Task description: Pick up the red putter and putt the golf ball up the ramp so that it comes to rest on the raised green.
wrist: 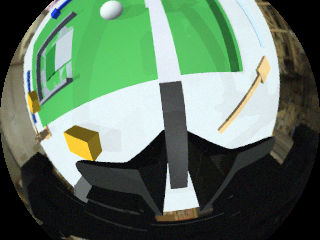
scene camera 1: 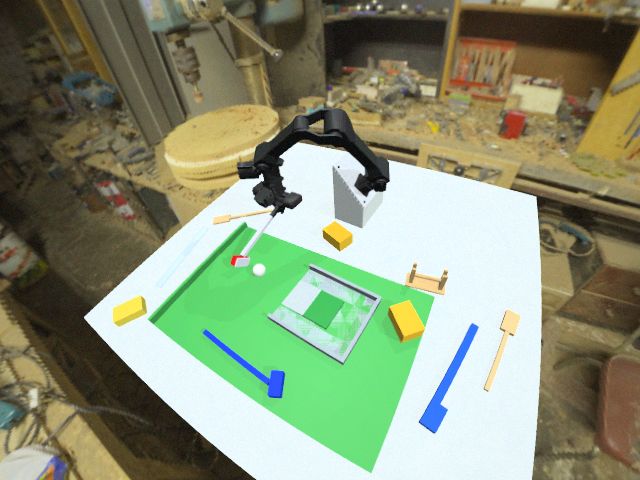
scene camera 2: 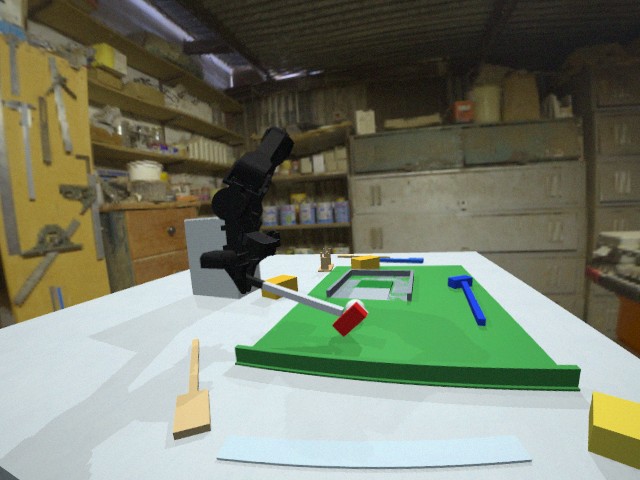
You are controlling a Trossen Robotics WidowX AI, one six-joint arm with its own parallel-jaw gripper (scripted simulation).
Scene:
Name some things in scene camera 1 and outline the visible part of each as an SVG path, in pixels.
The gripper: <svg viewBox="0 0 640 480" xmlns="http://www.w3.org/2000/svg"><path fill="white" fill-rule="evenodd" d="M252 188L256 203L264 208L278 205L278 213L280 212L281 214L284 213L285 207L294 209L303 201L301 194L293 191L290 193L284 191L286 187L282 186L283 176L272 182L261 181Z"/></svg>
A blue putter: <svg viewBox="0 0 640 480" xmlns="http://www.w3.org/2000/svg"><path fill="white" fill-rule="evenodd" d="M204 330L203 334L218 345L226 354L233 357L241 366L269 386L268 396L270 398L283 397L284 371L271 370L271 377L269 379L237 355L231 348L219 341L208 330Z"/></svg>

